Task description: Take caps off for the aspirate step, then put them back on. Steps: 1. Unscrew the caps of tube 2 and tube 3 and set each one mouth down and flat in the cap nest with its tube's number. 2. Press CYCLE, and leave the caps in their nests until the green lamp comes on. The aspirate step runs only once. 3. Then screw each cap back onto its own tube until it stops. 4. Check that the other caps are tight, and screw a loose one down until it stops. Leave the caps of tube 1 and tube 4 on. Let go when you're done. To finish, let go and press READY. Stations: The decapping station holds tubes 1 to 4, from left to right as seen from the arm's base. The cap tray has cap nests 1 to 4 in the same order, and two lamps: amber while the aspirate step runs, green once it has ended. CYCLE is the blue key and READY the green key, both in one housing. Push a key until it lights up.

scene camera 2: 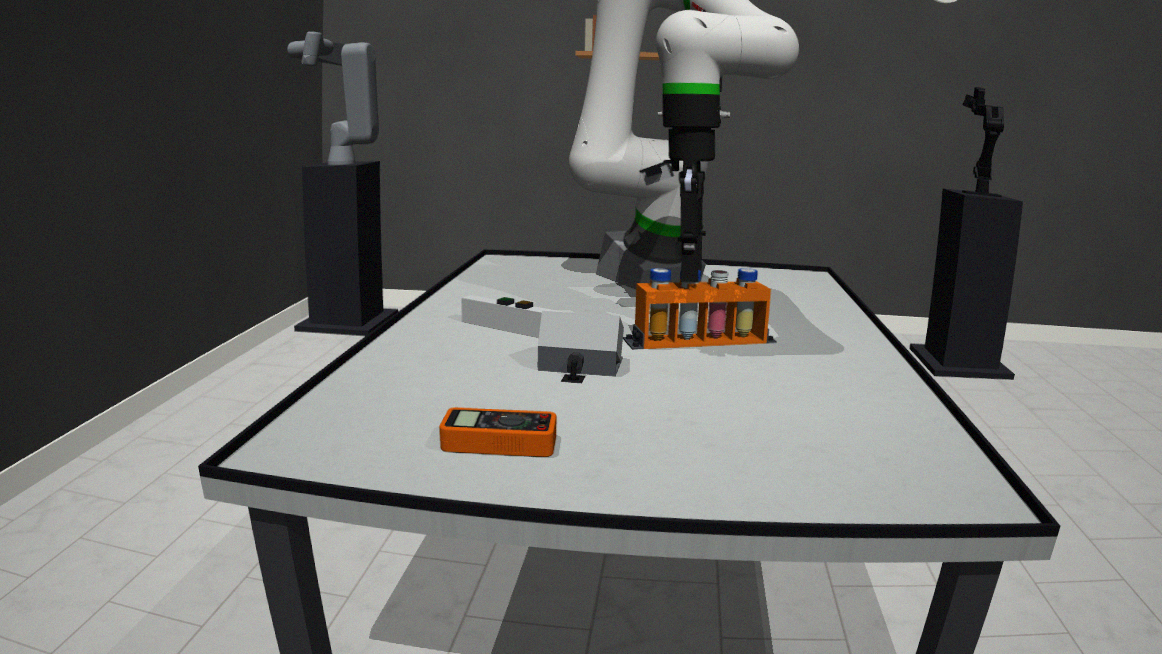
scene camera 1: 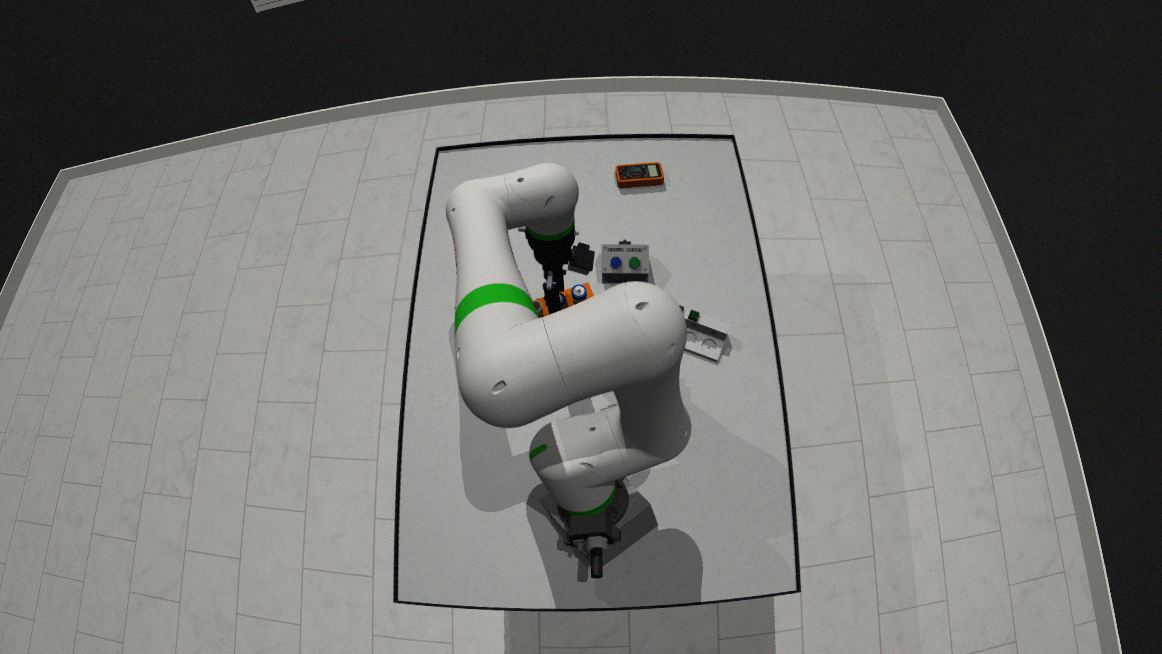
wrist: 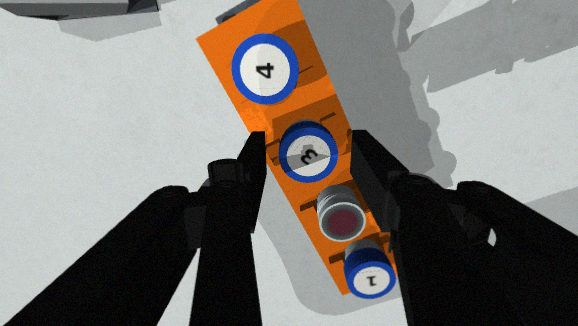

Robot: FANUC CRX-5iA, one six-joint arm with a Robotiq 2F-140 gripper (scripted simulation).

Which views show the gripper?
Scene camera 2, scene camera 1 and the wrist view: all of them.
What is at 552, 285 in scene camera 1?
The gripper.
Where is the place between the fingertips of the gripper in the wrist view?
At 308, 152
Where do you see a grey key housing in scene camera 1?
625, 272
